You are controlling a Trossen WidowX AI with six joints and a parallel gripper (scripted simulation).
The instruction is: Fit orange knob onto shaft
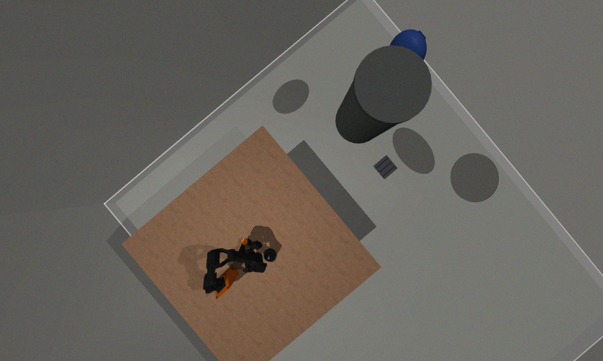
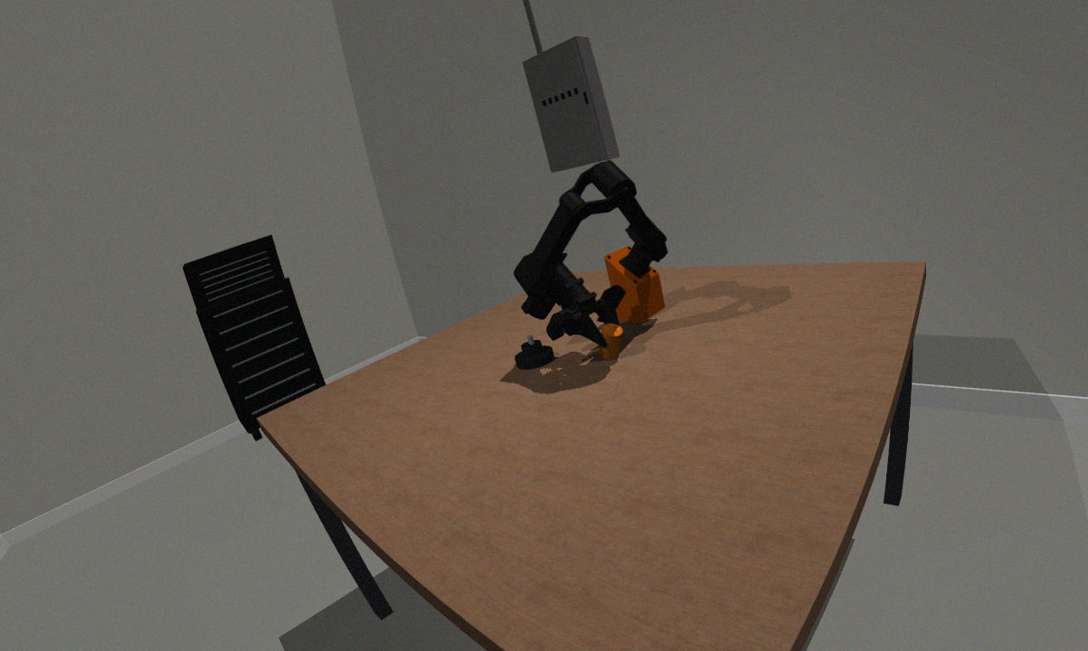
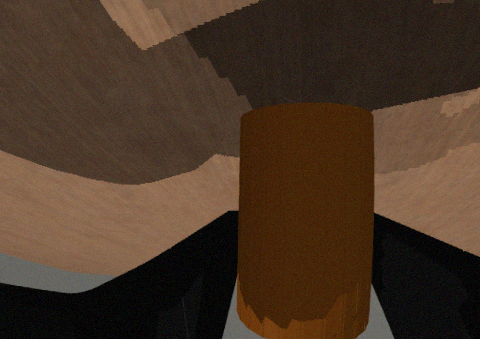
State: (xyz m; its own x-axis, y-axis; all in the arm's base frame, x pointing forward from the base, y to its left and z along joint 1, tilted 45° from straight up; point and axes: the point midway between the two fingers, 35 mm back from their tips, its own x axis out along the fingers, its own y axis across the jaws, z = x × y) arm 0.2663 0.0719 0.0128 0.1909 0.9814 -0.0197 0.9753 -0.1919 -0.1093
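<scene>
The orange knob is 10 mm above my gripper tip. The rest, counted from my gripper tip: round black pedestal 190 mm to the right, 30 mm ahead, 10 mm below.
</scene>
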